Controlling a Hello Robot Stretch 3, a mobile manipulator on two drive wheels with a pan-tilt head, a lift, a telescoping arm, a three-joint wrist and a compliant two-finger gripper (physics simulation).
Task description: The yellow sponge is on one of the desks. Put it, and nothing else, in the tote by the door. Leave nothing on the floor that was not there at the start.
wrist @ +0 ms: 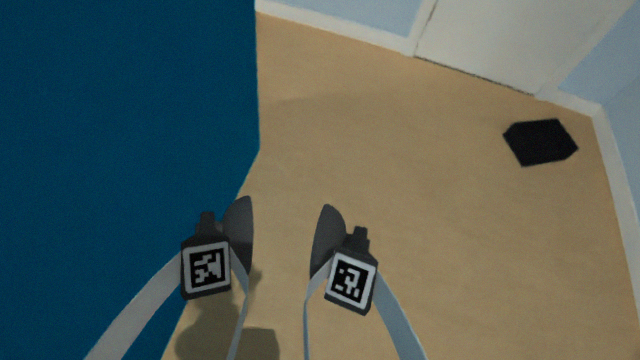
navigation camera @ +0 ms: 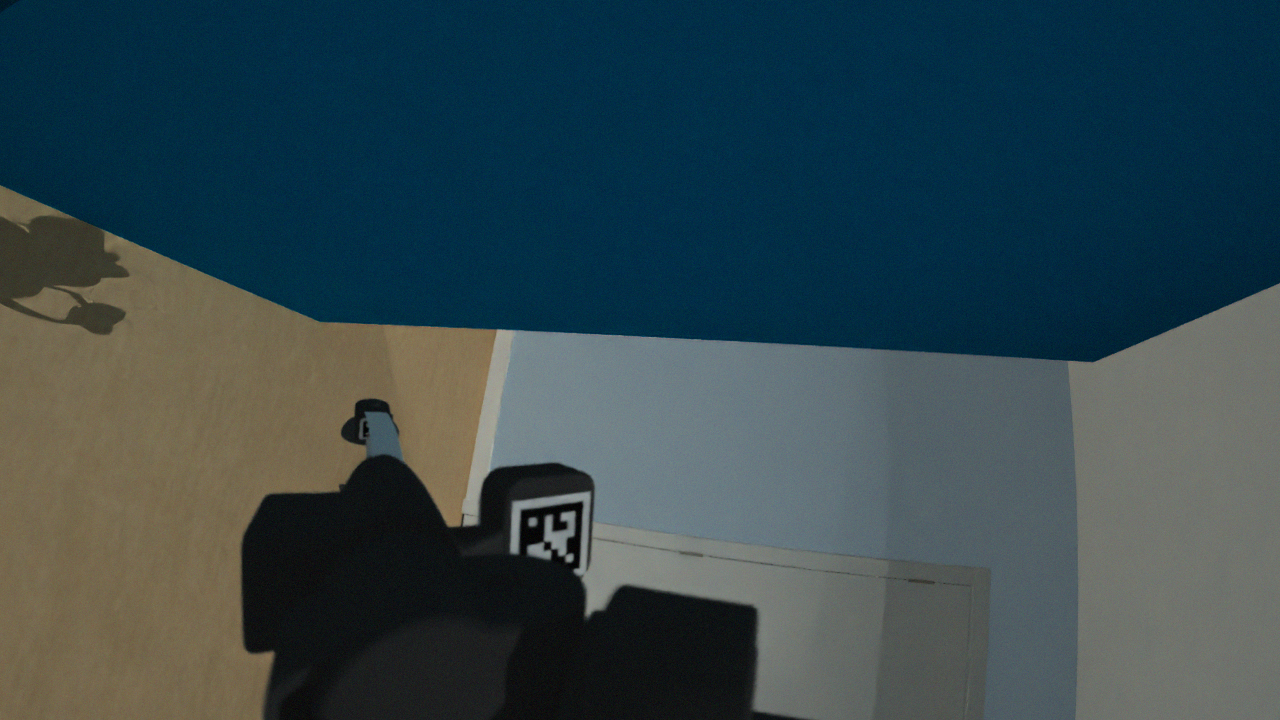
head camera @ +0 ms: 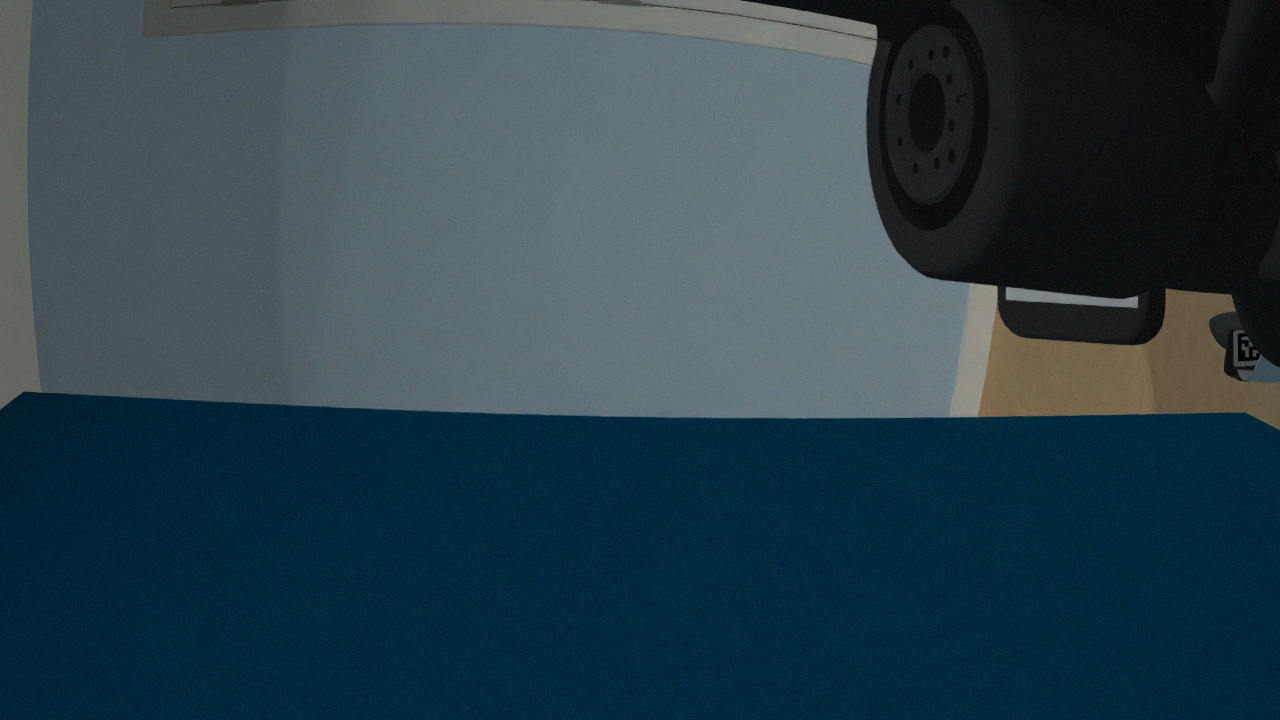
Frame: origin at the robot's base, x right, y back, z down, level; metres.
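Seen in the pictures: gripper, between the fingertips: (wrist: pixel 285 225) (navigation camera: pixel 368 453).
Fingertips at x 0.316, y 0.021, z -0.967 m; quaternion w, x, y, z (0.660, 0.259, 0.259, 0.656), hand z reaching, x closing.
Note:
A point is followed by its place in that frame.
The yellow sponge does not show in the three views, and no desk top can be made out. My gripper (wrist: pixel 285 225) @(x 0.316, y 0.021, z -0.967 m) is open in the wrist view, its two fingertips apart with bare floor seen between them. One fingertip shows at the right edge of the head view and at the left of the navigation view. A black box-like thing (wrist: pixel 540 142) @(x 1.325, y 1.293, z -0.003 m) lies on the floor near the door (wrist: pixel 492 42) @(x 1.778, y 0.993, z -0.232 m) (navigation camera: pixel 733 608), at the right of the wrist view. It may be the tote; its inside cannot be made out.
A large dark blue panel (head camera: pixel 626 564) @(x 0.737, y -0.207, z -1.177 m) (navigation camera: pixel 671 170) @(x 0.499, y -0.262, z -1.146 m) (wrist: pixel 120 130) @(x 0.545, y -0.251, z -0.730 m) stands very close, beside the left finger in the wrist view. The wooden floor (navigation camera: pixel 161 447) @(x 0.657, y 0.192, z 0.000 m) (wrist: pixel 425 200) @(x 0.901, y 0.585, z 0.000 m) stretches to pale blue walls (head camera: pixel 581 223) @(x 1.991, y 0.156, z -1.058 m) (navigation camera: pixel 760 429) @(x 1.993, y 0.148, z -1.244 m) with white skirting. My dark wrist (head camera: pixel 1092 179) @(x 0.125, y 0.013, z -1.241 m) (navigation camera: pixel 429 608) @(x 0.116, y -0.001, z -1.184 m) blocks part of two views.

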